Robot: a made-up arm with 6 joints. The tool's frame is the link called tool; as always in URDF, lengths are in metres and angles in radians. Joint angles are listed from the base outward. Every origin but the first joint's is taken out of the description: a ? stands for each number. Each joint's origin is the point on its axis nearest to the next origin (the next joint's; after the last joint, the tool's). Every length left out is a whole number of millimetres.
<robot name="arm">
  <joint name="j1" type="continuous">
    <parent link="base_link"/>
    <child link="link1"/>
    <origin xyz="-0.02 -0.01 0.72"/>
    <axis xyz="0 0 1"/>
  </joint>
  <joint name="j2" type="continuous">
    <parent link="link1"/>
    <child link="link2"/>
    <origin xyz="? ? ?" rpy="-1.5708 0 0"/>
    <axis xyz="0 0 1"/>
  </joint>
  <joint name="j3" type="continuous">
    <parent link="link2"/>
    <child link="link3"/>
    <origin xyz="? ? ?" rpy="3.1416 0 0"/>
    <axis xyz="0 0 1"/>
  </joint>
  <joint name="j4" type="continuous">
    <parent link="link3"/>
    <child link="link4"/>
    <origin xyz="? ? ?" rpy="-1.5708 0 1.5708"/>
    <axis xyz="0 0 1"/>
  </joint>
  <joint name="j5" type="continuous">
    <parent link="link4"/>
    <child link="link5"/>
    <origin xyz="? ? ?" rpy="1.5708 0 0"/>
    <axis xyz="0 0 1"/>
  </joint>
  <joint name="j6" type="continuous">
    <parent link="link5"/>
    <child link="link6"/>
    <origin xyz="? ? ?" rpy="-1.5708 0 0"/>
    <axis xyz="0 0 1"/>
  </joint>
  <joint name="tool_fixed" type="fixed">
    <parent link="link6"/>
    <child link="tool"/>
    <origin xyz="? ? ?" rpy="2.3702 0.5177 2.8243"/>
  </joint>
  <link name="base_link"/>
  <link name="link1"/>
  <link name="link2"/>
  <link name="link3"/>
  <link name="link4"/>
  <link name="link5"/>
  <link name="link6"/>
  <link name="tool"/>
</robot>
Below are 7 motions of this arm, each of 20 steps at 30 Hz.
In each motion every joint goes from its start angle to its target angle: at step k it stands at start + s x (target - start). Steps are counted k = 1, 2, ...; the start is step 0. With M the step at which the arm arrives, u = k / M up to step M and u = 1 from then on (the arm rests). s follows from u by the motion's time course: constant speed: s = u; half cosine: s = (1 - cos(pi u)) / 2; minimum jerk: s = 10 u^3 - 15 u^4 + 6 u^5.
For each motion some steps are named. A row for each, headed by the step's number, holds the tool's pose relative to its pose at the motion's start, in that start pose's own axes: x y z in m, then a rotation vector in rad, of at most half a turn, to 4 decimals.
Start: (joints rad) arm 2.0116 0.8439 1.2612 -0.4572 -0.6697 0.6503
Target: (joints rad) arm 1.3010 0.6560 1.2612 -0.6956 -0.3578 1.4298
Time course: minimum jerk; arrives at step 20
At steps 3, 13, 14, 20:
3: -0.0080 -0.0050 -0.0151 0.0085 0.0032 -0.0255
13: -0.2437 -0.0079 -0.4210 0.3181 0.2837 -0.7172
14: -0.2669 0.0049 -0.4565 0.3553 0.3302 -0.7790
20: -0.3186 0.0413 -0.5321 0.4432 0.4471 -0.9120

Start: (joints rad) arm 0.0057 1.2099 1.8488 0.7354 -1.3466 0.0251
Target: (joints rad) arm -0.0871 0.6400 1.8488 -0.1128 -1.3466 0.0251
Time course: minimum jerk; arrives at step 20
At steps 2, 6, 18, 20:
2: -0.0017 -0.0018 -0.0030 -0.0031 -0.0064 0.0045
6: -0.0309 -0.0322 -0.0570 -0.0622 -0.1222 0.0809
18: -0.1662 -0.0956 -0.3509 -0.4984 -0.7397 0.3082
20: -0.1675 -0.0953 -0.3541 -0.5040 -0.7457 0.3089

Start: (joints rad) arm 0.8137 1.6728 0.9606 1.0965 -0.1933 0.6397
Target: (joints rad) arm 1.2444 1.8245 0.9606 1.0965 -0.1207 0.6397
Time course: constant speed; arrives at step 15
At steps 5, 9, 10, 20:
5: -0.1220 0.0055 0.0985 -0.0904 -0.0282 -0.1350
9: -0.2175 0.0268 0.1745 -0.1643 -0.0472 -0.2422
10: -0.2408 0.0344 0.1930 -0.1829 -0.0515 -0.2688
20: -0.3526 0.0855 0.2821 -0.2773 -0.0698 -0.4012

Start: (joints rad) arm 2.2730 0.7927 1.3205 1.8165 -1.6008 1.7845
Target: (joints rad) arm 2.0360 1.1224 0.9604 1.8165 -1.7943 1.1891
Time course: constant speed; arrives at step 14
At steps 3, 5, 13, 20:
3: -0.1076 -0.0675 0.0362 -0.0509 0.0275 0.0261
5: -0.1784 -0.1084 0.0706 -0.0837 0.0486 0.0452
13: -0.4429 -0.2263 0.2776 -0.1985 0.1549 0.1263
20: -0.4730 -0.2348 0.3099 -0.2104 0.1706 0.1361

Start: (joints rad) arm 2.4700 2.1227 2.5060 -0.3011 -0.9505 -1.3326
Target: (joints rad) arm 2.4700 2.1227 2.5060 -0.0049 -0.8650 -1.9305
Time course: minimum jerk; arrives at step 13
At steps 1, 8, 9, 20:
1: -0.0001 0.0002 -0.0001 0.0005 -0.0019 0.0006
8: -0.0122 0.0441 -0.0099 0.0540 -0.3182 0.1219
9: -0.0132 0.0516 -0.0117 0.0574 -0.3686 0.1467
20: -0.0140 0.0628 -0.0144 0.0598 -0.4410 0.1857

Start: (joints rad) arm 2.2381 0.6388 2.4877 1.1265 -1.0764 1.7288
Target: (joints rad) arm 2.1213 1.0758 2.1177 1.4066 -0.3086 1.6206
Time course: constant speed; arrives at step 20
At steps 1, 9, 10, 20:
1: -0.0194 -0.0086 0.0189 0.0011 0.0264 -0.0340
9: -0.1746 -0.0426 0.1917 0.0062 0.1884 -0.3485
10: -0.1935 -0.0421 0.2155 0.0060 0.2016 -0.3924
20: -0.3642 0.0262 0.4688 -0.0133 0.2326 -0.8652

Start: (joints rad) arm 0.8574 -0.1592 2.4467 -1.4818 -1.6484 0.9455
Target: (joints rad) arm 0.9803 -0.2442 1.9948 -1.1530 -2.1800 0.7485
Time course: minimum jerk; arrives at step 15
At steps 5, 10, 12, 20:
5: 0.0258 0.0048 -0.0449 0.0449 -0.0075 0.1609
10: 0.1103 0.0366 -0.1500 0.1396 -0.0570 0.6344
12: 0.1345 0.0490 -0.1722 0.1555 -0.0747 0.7642
20: 0.1438 0.0541 -0.1801 0.1604 -0.0818 0.8142

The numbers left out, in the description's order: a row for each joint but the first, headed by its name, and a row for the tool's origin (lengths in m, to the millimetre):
j2: 0 0.04 0
j3: 0.01 -0.41 0
j4: 0.58 0.03 0
j5: -0.01 -0.22 0
j6: 0.02 -0.03 0
tool: 0.01 -0.02 0

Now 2 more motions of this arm.
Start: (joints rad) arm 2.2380 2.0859 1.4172 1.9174 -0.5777 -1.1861
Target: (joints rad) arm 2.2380 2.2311 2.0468 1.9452 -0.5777 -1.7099
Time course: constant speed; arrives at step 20
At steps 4, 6, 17, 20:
4: -0.0414 -0.0269 -0.0165 0.1040 -0.1354 0.0261
6: -0.0621 -0.0393 -0.0268 0.1534 -0.2050 0.0392
17: -0.1722 -0.0926 -0.1067 0.3925 -0.6083 0.1099
20: -0.2005 -0.1025 -0.1348 0.4474 -0.7239 0.1288

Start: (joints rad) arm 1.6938 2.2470 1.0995 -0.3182 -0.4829 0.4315
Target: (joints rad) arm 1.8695 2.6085 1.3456 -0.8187 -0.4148 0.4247
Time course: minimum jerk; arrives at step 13
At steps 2, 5, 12, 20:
2: 0.0088 -0.0001 0.0024 -0.0006 -0.0061 0.0080
5: 0.0907 0.0008 0.0209 -0.0021 -0.0613 0.0820
12: 0.3096 0.0153 0.0371 0.0297 -0.2037 0.2784
20: 0.3108 0.0154 0.0371 0.0300 -0.2045 0.2795

